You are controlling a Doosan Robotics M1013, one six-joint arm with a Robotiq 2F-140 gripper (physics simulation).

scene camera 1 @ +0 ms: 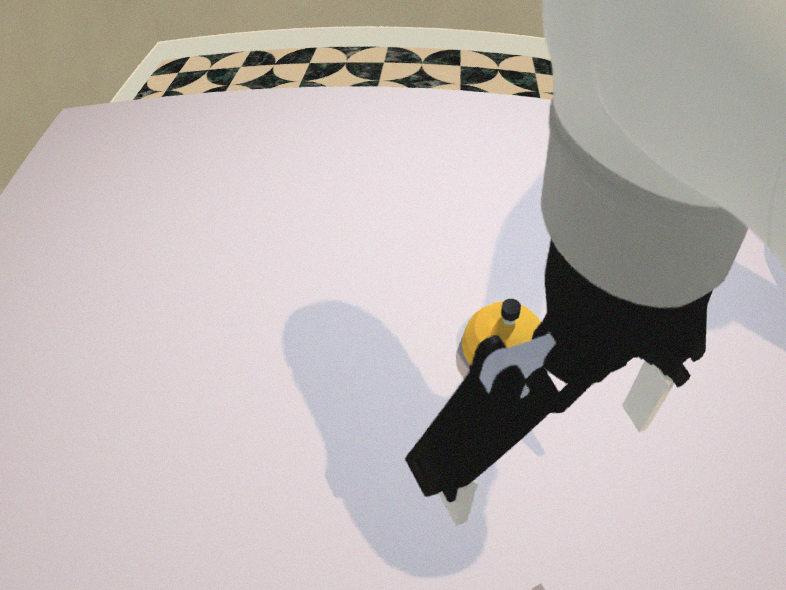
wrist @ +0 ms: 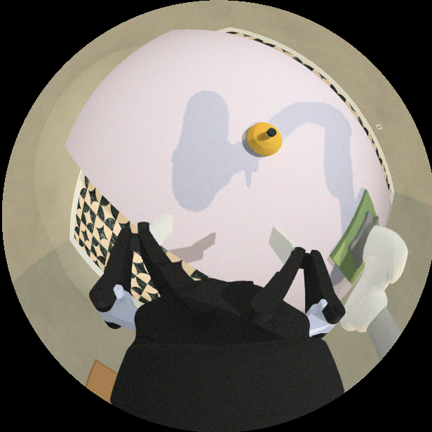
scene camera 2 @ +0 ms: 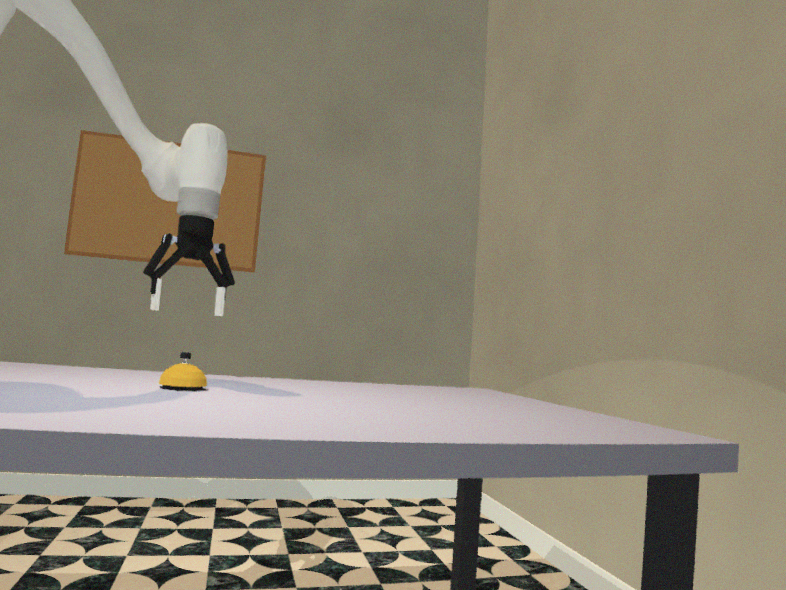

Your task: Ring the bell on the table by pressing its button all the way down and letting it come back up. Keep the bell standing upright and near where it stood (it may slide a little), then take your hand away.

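Places are measured from the arm's base along level axes (x down, y right, z back), in metres.
Pixels of known places: gripper, fingertip midpoint: (scene camera 1: 551, 462) (scene camera 2: 187, 312).
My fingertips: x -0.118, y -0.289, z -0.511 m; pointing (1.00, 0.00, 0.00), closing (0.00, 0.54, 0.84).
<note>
Ahead of a thing's pixels: the offset from my fingertips to its middle. Level surfaces: height alone.
A yellow dome bell @[dy +0.194, dx +0.111, dz -0.035 m] (scene camera 1: 487, 327) (scene camera 2: 182, 375) (wrist: 261, 141) stands upright on the pale table @[dx +0.144 m] (scene camera 1: 190, 222) (scene camera 2: 380, 412) (wrist: 140, 90). Its black button @[dy +0.194, dx +0.083, dz -0.035 m] (scene camera 1: 510, 309) (scene camera 2: 185, 355) (wrist: 271, 132) is up on a short stem. My gripper (scene camera 1: 551, 462) (scene camera 2: 187, 306) (wrist: 222, 229) is open with nothing between its fingers. In the scene camera 2 view it hangs well above the bell, with a tall gap between the fingertips and the button. In the scene camera 1 view a finger linkage hides the lower right part of the bell.
A green panel (wrist: 354, 240) is beside the white arm base at the right of the wrist view. A brown board (scene camera 2: 114, 203) is on the wall behind the arm. The table's front edge (scene camera 2: 317, 457) and dark legs (scene camera 2: 466, 533) show in the scene camera 2 view.
</note>
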